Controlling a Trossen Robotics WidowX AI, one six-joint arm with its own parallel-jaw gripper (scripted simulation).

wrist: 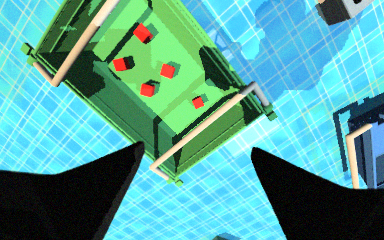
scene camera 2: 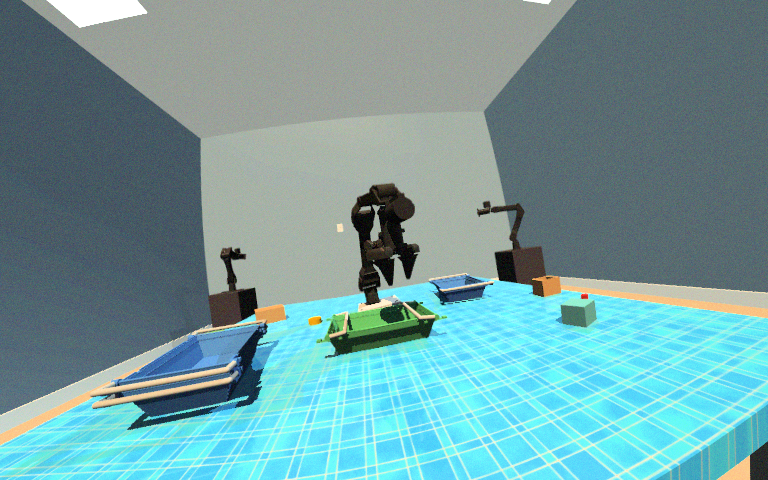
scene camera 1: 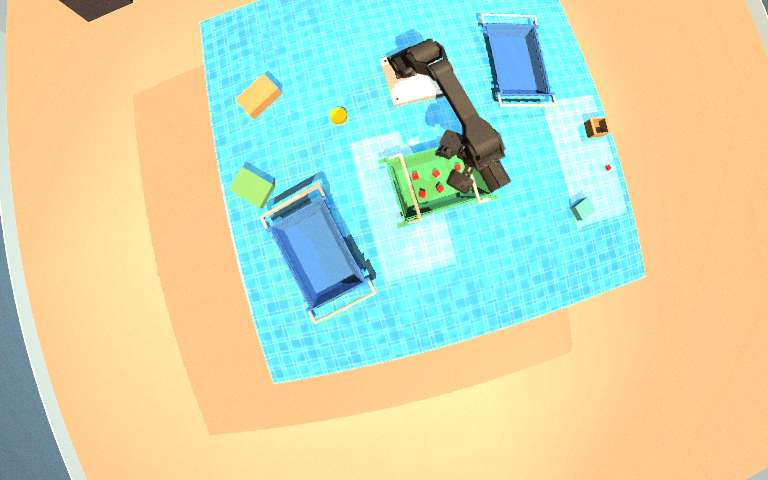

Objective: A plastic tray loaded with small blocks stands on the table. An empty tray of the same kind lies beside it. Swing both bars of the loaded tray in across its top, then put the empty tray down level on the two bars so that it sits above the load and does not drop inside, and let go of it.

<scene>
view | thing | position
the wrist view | my gripper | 197, 149
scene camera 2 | my gripper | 400, 282
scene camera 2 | blue tray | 459, 288
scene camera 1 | my gripper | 467, 162
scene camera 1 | blue tray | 520, 69
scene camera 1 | green box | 251, 187
</scene>
